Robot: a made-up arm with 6 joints.
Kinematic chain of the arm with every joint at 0, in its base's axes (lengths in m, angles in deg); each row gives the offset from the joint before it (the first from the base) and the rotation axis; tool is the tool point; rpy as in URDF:
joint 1: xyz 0 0 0.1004 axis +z
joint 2: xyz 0 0 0 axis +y
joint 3: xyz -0.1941 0 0.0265 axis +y
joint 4: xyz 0.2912 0 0.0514 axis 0.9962 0 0.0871
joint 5: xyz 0 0 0 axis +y
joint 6: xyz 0.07 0 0.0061 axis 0.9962 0 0.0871
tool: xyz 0 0 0 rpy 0 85 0
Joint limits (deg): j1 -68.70..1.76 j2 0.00..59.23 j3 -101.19..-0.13 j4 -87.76..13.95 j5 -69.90..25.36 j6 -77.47..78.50
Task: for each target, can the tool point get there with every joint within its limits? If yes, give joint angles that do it. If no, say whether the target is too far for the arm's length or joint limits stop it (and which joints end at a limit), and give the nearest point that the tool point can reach.
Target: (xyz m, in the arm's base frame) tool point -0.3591 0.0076 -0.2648
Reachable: no: joint limits stop it (at a limit: joint 1, joint 2, joint 3, joint 5) | nearest point 0.0312 -0.1334 -0.0077 | short by 0.488 m
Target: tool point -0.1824 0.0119 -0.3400
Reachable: no: joint limits stop it (at a limit: joint 1, joint 2, joint 3, joint 5) | nearest point 0.0370 -0.1271 -0.0104 | short by 0.420 m
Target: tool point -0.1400 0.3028 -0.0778
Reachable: no: joint limits stop it (at a limit: joint 1, joint 2, joint 3, joint 4, joint 5) | nearest point 0.1313 0.0700 0.0392 | short by 0.376 m
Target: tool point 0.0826 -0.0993 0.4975
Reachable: yes | joints -49.79 39.86 -70.44 2.04 -23.04 -25.44
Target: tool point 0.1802 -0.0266 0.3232
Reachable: yes | joints -13.29 29.33 -30.03 -19.12 -42.41 -22.18
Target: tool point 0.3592 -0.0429 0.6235
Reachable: no: too far | nearest point 0.2103 -0.0251 0.5062 | short by 0.190 m
